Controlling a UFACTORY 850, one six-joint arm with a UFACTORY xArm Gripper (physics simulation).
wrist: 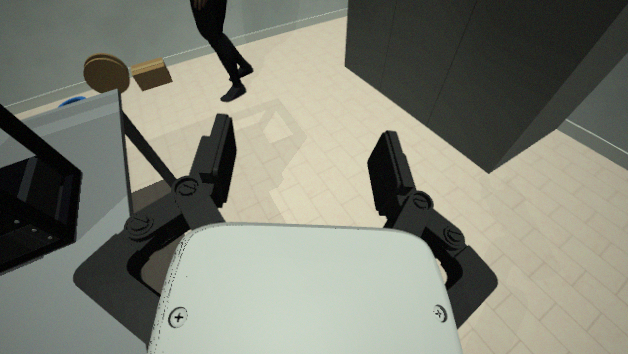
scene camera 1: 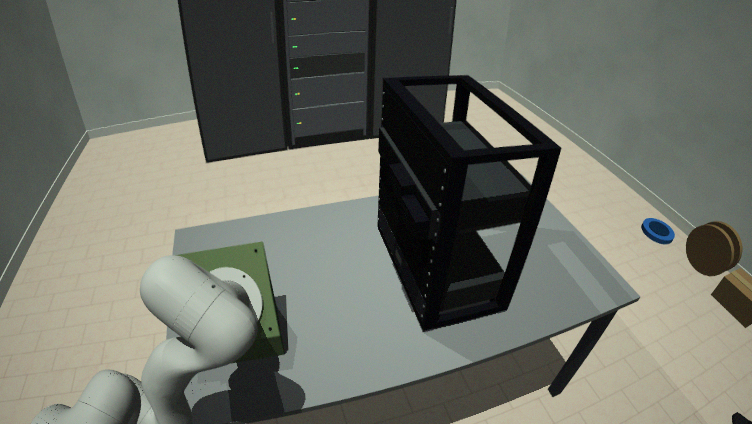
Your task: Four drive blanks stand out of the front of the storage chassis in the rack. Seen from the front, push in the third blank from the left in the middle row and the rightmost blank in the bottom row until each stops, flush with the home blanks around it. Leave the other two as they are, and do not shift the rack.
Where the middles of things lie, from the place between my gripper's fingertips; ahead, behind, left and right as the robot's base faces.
My hand is 760 mm to the right of the black rack point(scene camera 1: 439, 183), 610 mm short of it and 210 mm above it.
